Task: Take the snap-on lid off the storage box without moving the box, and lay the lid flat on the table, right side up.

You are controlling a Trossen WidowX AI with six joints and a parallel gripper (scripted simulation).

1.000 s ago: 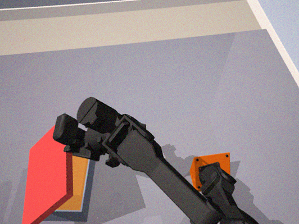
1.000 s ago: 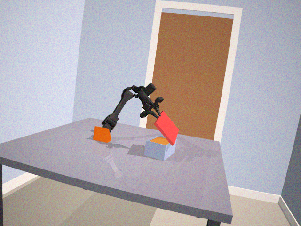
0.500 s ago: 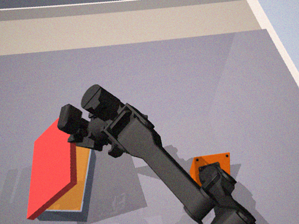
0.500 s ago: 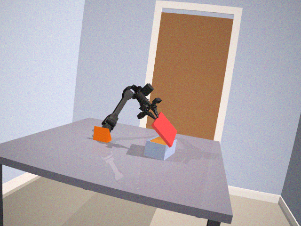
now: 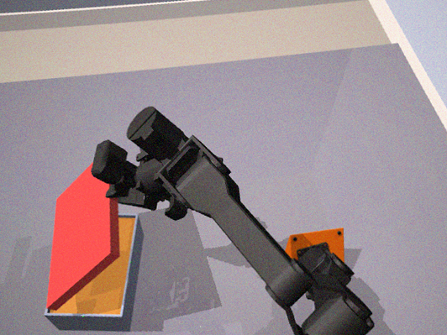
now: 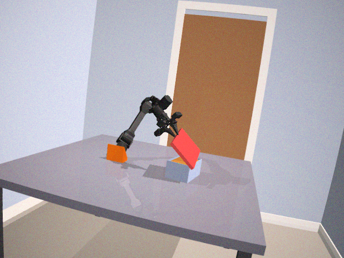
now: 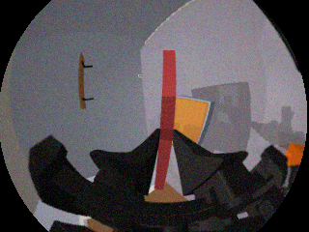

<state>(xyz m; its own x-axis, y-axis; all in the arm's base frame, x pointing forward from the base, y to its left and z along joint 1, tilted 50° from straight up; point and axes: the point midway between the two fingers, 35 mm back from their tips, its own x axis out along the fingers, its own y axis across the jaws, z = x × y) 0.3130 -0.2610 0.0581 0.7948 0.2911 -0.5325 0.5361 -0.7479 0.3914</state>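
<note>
My gripper tip is now 60 mm short of the red lid, 10 mm to the right of it and 50 mm above it. Round my gripper tip: storage box: 60 mm ahead, 50 mm to the left, 180 mm below.
</note>
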